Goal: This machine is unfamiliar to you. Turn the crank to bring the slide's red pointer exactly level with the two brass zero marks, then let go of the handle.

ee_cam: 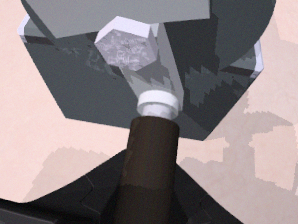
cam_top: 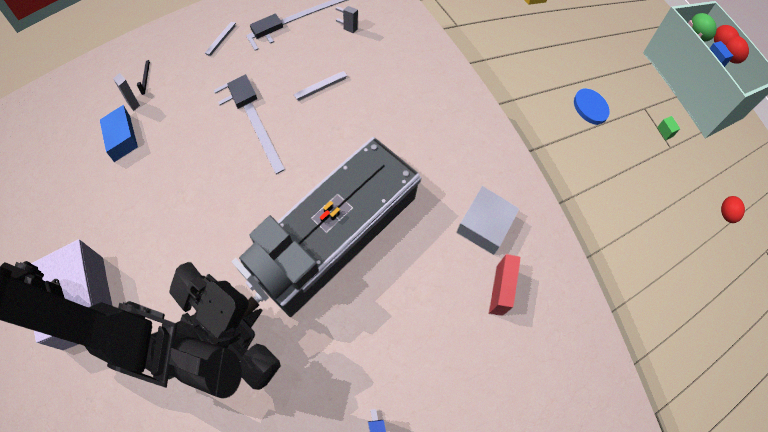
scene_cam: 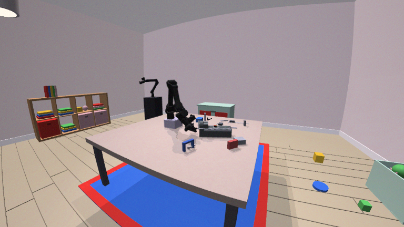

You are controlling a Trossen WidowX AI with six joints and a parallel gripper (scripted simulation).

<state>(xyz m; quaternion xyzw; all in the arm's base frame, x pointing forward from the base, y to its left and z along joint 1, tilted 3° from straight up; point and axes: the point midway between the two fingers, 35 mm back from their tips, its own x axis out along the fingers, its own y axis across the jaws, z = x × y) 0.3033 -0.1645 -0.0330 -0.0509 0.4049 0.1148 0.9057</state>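
The dark brown crank handle is 20 mm behind my gripper tip, 10 mm to the right of it and 30 mm above it. From my gripper tip the other things lie so: red pointer: 140 mm ahead, 50 mm to the left, 50 mm above; red block: 310 mm ahead, 160 mm to the right; grey block: 350 mm ahead, 60 mm to the right, 10 mm below.
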